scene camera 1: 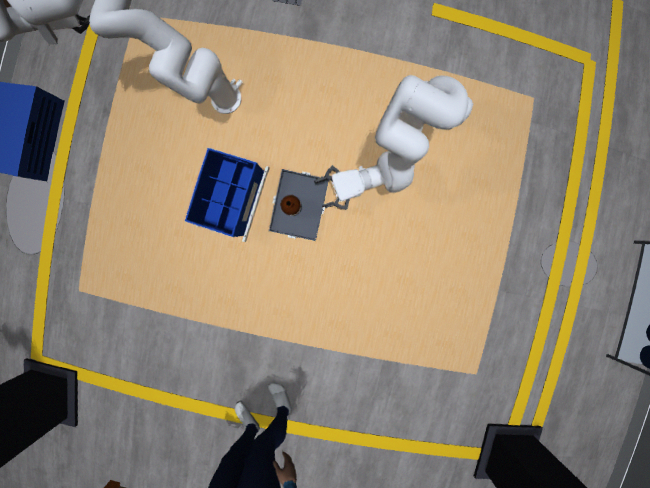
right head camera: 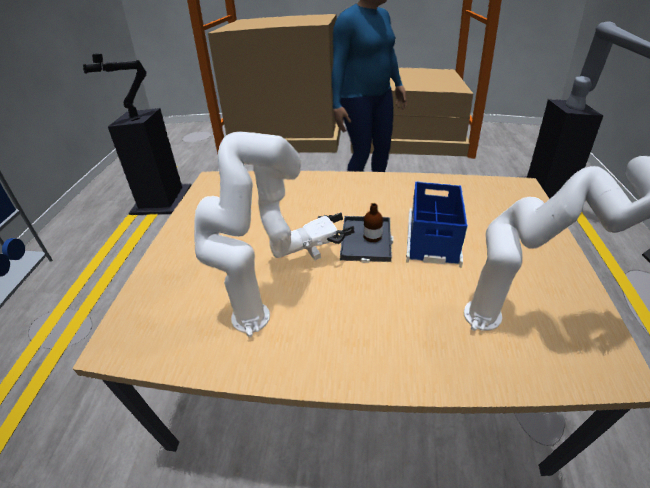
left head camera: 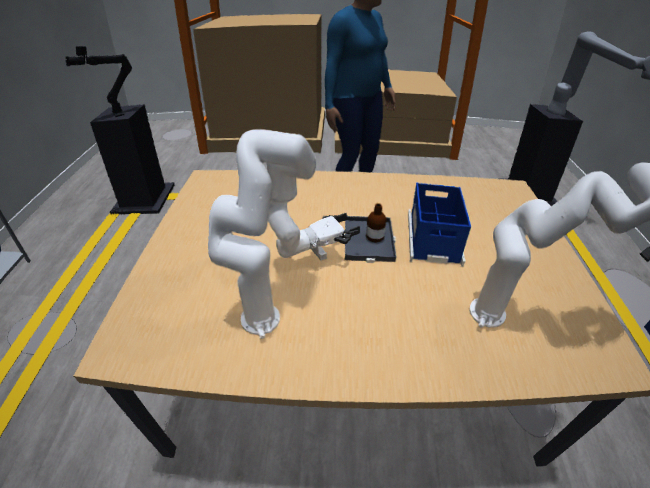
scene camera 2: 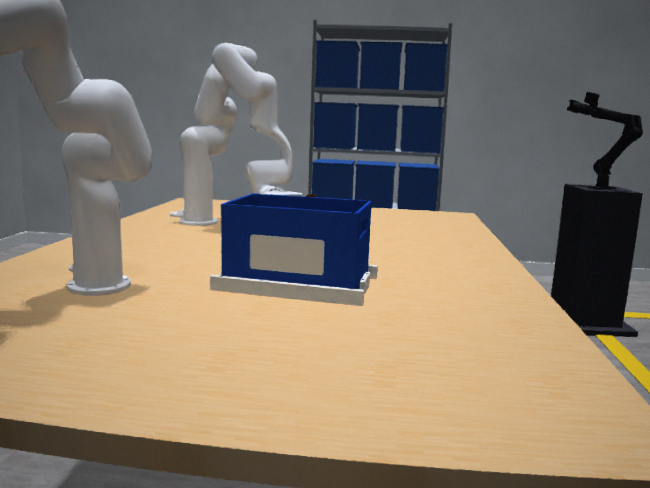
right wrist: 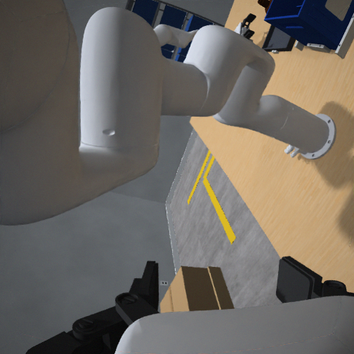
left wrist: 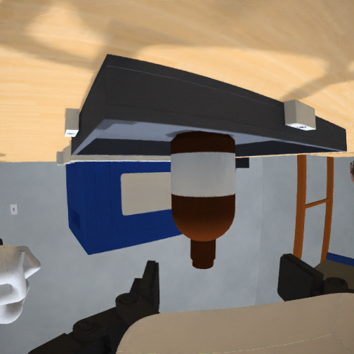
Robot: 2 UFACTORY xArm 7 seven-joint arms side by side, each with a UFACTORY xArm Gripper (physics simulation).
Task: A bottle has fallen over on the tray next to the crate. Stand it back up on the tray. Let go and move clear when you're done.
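Places are measured from the left arm's base along level axes (x down, y back, z left), in metres.
Where they show: left gripper, fingertip midpoint: [scene camera 1: 318, 194] [right head camera: 347, 222] [left head camera: 353, 222]; left arm's base, origin of the base link: [right head camera: 250, 317] [left head camera: 260, 319] [scene camera 2: 198, 222]; right arm's base, origin of the base link: [scene camera 1: 226, 99] [right head camera: 482, 315] [left head camera: 487, 312] [scene camera 2: 99, 286].
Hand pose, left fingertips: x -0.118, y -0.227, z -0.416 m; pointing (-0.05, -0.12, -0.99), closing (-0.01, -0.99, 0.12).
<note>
Things, the pixels of their top centre, and the offset from my left fingertips. Level surfaces: height alone.
- brown bottle with a pale label, middle of its top: [scene camera 1: 288, 203] [right head camera: 374, 204] [left head camera: 378, 205] dx -0.042, dy -0.016, dz -0.110 m
- dark tray, middle of its top: [right head camera: 366, 234] [left head camera: 369, 235] [scene camera 1: 298, 204] dx +0.093, dy -0.016, dz -0.083 m
- blue crate, middle of its top: [scene camera 2: 300, 202] [scene camera 1: 219, 191] [right head camera: 439, 201] [left head camera: 442, 203] dx -0.057, dy +0.071, dz -0.338 m
- table, its level: dx +0.118 m
The brown bottle with a pale label [left head camera: 375, 226] [right head camera: 373, 226] [scene camera 1: 290, 204] [left wrist: 203, 175] stands upright on the dark tray [left head camera: 362, 252] [right head camera: 359, 252] [scene camera 1: 304, 226] [left wrist: 200, 100]; it looks upside down in the left wrist view. My left gripper [left head camera: 350, 223] [right head camera: 346, 223] [scene camera 1: 320, 193] [left wrist: 220, 278] is open and empty, apart from the bottle, with its fingertips at the tray's edge on the side away from the crate. My right gripper [right wrist: 219, 280] is open and empty, far off beyond the table. In scene camera 2 the crate hides the tray and most of the bottle.
The blue crate [left head camera: 441, 245] [right head camera: 438, 245] [scene camera 1: 198, 183] [scene camera 2: 294, 223] [left wrist: 95, 200] stands beside the tray, across a narrow gap, with pale rails at its base. A person [left head camera: 357, 57] [right head camera: 367, 57] stands beyond the table [left head camera: 341, 341].
</note>
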